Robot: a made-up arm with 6 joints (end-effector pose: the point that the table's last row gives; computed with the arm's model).
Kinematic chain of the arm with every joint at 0, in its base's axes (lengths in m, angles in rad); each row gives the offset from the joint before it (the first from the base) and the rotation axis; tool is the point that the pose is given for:
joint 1: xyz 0 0 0.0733 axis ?
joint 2: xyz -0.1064 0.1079 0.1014 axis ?
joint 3: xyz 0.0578 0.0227 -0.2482 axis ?
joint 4: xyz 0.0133 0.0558 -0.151 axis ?
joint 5: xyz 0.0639 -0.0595 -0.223 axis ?
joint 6: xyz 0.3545 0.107 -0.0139 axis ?
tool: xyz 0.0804 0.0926 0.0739
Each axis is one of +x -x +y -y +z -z.
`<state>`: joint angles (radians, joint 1 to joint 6).
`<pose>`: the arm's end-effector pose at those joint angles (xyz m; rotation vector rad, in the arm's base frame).
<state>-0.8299 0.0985 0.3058 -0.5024 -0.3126 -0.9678</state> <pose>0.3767 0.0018 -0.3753 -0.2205 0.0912 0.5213</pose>
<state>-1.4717 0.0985 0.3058 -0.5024 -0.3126 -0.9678</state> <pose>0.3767 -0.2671 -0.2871 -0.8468 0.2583 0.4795</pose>
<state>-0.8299 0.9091 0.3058 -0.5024 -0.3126 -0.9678</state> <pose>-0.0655 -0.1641 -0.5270 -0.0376 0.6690 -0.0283</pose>
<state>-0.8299 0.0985 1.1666 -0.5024 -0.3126 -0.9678</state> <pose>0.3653 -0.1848 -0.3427 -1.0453 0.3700 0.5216</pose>
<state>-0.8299 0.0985 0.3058 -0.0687 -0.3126 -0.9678</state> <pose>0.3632 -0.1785 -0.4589 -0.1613 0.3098 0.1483</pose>
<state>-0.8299 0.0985 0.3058 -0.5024 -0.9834 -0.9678</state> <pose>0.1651 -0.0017 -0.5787 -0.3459 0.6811 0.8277</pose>
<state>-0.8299 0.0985 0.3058 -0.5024 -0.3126 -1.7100</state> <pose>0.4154 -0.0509 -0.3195 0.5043 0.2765 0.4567</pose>
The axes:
joint 1: +x
joint 2: +y
joint 3: -x
joint 4: +y
joint 5: -z
joint 6: -x

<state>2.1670 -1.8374 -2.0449 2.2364 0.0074 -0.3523</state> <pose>-0.1177 -0.0480 0.6047 0.8898 -1.2845 1.3137</pose>
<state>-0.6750 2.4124 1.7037 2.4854 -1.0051 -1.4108</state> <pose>-0.3523 0.3413 0.6924 1.5915 -0.3738 2.0998</pose>
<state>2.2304 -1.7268 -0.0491 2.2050 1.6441 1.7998</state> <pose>0.3086 0.3146 -0.0787 -0.0689 1.2520 0.9765</pose>
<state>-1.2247 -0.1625 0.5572 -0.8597 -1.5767 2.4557</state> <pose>0.3456 -0.5127 -0.4159 0.8414 1.1480 -1.0370</pose>
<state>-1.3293 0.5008 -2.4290 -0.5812 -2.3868 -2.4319</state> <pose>0.0385 0.4192 -0.0453 1.4120 0.9574 1.7453</pose>
